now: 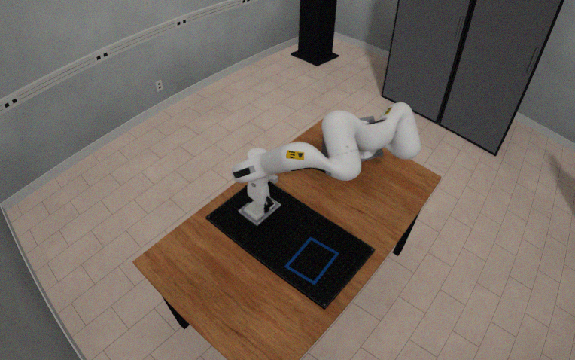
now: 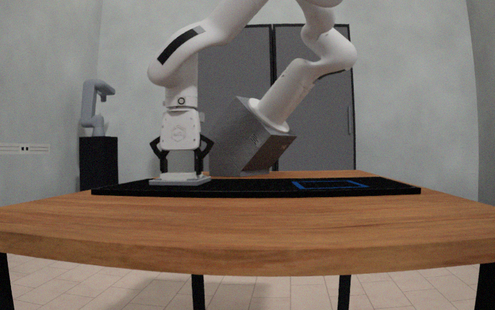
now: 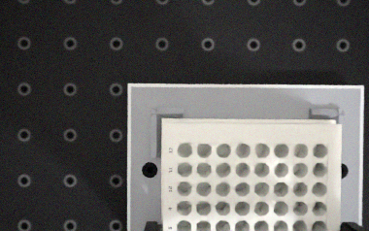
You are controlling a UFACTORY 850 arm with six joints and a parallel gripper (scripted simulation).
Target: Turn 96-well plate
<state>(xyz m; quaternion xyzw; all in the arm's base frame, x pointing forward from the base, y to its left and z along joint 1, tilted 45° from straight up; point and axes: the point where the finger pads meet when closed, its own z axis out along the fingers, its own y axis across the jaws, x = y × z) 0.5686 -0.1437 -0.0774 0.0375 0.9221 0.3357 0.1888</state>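
Now: hand 1 cm above the white 96-well plate. The rest, counted from my hand: grey plate nest (3 cm below).
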